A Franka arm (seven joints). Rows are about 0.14 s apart.
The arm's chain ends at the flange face. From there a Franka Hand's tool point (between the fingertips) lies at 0.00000 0.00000 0.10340 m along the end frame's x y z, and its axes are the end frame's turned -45 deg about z.
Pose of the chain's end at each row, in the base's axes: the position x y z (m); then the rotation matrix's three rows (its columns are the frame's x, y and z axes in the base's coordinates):
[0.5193, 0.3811, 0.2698], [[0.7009, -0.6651, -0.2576], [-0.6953, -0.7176, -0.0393], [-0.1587, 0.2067, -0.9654]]
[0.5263, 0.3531, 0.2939], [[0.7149, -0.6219, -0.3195], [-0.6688, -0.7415, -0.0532], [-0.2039, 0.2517, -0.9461]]
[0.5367, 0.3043, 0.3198], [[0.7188, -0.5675, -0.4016], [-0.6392, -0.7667, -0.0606], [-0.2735, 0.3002, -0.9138]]
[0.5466, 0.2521, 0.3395], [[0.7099, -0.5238, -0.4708], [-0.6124, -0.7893, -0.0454], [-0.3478, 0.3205, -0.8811]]
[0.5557, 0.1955, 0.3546], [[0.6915, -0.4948, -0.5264], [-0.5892, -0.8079, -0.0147], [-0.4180, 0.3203, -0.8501]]
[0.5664, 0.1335, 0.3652], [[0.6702, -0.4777, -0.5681], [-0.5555, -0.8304, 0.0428], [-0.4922, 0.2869, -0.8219]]
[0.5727, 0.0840, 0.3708], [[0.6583, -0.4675, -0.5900], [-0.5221, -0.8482, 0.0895], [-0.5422, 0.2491, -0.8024]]
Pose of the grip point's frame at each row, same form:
[0.4927, 0.3770, 0.1700], [[0.9659, 0.0253, -0.2576], [0.0158, -0.9991, -0.0393], [-0.2584, 0.0339, -0.9654]]
[0.4933, 0.3476, 0.1961], [[0.9453, 0.0658, -0.3195], [0.0514, -0.9972, -0.0532], [-0.3222, 0.0338, -0.9461]]
[0.4952, 0.2980, 0.2253], [[0.9096, 0.1070, -0.4016], [0.0902, -0.9941, -0.0606], [-0.4057, 0.0189, -0.9138]]
[0.4979, 0.2474, 0.2484], [[0.8724, 0.1316, -0.4708], [0.1251, -0.9912, -0.0454], [-0.4726, -0.0193, -0.8811]]
[0.5013, 0.1940, 0.2667], [[0.8388, 0.1391, -0.5264], [0.1546, -0.9879, -0.0147], [-0.5221, -0.0691, -0.8501]]
[0.5077, 0.1379, 0.2802], [[0.8117, 0.1361, -0.5681], [0.1944, -0.9800, 0.0428], [-0.5509, -0.1452, -0.8219]]
[0.5117, 0.0933, 0.2878], [[0.7961, 0.1349, -0.5900], [0.2306, -0.9689, 0.0895], [-0.5595, -0.2073, -0.8024]]

